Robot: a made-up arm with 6 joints. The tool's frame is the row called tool.
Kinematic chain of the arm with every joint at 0, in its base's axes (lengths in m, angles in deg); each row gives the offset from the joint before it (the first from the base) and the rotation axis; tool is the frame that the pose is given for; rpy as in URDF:
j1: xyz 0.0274 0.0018 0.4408 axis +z
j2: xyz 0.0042 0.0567 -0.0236 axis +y
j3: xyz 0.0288 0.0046 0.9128 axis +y
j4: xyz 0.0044 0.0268 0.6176 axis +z
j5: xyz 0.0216 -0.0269 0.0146 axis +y
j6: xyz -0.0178 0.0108 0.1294 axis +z
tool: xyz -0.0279 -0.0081 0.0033 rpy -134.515 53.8 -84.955
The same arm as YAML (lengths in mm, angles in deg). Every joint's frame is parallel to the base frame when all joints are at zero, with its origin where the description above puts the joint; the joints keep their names.
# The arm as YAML. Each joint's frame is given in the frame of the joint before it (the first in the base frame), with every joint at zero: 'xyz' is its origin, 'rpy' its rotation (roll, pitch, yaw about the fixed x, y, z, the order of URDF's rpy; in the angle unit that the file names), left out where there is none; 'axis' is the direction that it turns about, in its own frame. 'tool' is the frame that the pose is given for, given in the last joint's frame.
units:
  length: mm
  angle: deg
joints:
  - name: j1
    type: revolute
    origin:
      xyz: [27.4, 1.8, 440.8]
    axis: "+z"
  - name: j2
    type: revolute
    origin:
      xyz: [4.2, 56.7, -23.6]
    axis: "+y"
  - name: j3
    type: revolute
    origin:
      xyz: [28.8, 4.6, 912.8]
    axis: "+y"
  - name: j4
    type: revolute
    origin:
      xyz: [4.4, 26.8, 617.6]
    axis: "+z"
  - name: j5
    type: revolute
    origin:
      xyz: [21.6, -26.9, 14.6]
    axis: "+y"
  - name: j6
    type: revolute
    origin:
      xyz: [-17.8, 10.8, 129.4]
    axis: "+z"
tool:
  origin:
    xyz: [-27.9, -8.1, 3.3]
    rpy: [-134.51, 53.8, -84.95]

